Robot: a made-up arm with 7 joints. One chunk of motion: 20 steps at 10 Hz.
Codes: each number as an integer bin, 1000 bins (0 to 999) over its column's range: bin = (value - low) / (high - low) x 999, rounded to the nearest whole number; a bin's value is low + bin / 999 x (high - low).
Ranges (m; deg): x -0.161..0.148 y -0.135..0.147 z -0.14..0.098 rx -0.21..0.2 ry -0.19..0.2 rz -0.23..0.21
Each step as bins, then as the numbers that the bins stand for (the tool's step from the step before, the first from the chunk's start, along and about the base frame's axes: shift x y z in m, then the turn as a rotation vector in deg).
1 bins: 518 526 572 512 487 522
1 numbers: -0.00078 0.01348 -0.00373 0.000 0.000 0.000
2 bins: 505 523 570 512 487 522
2 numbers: -0.00480 0.01263 -0.00420 0.000 0.000 0.000
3 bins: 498 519 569 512 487 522
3 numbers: -0.00696 0.01150 -0.00444 0.000 0.000 0.000
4 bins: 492 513 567 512 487 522
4 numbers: -0.00882 0.00981 -0.00492 0.000 0.000 0.000
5 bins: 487 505 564 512 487 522
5 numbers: -0.01037 0.00755 -0.00563 0.000 0.000 0.000
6 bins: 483 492 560 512 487 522
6 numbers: -0.01160 0.00388 -0.00659 0.000 0.000 0.000
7 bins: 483 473 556 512 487 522
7 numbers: -0.01160 -0.00148 -0.00754 0.000 0.000 0.000
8 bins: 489 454 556 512 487 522
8 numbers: -0.00975 -0.00684 -0.00754 0.000 0.000 0.000
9 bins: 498 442 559 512 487 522
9 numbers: -0.00696 -0.01023 -0.00682 0.000 0.000 0.000
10 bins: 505 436 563 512 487 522
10 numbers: -0.00480 -0.01192 -0.00587 0.000 0.000 0.000
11 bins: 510 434 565 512 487 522
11 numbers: -0.00325 -0.01249 -0.00540 0.000 0.000 0.000
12 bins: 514 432 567 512 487 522
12 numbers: -0.00202 -0.01305 -0.00492 0.000 0.000 0.000
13 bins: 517 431 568 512 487 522
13 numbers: -0.00109 -0.01334 -0.00468 0.000 0.000 0.000
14 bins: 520 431 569 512 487 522
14 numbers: -0.00016 -0.01334 -0.00444 0.000 0.000 0.000
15 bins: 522 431 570 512 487 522
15 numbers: 0.00046 -0.01334 -0.00420 0.000 0.000 0.000
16 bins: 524 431 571 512 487 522
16 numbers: 0.00108 -0.01334 -0.00397 0.000 0.000 0.000
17 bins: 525 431 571 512 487 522
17 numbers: 0.00139 -0.01334 -0.00397 0.000 0.000 0.000
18 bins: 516 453 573 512 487 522
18 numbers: -0.00140 -0.00713 -0.00349 0.000 0.000 0.000
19 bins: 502 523 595 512 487 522
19 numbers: -0.00573 0.01263 0.00175 0.000 0.000 0.000
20 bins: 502 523 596 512 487 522
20 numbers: -0.00573 0.01263 0.00199 0.000 0.000 0.000
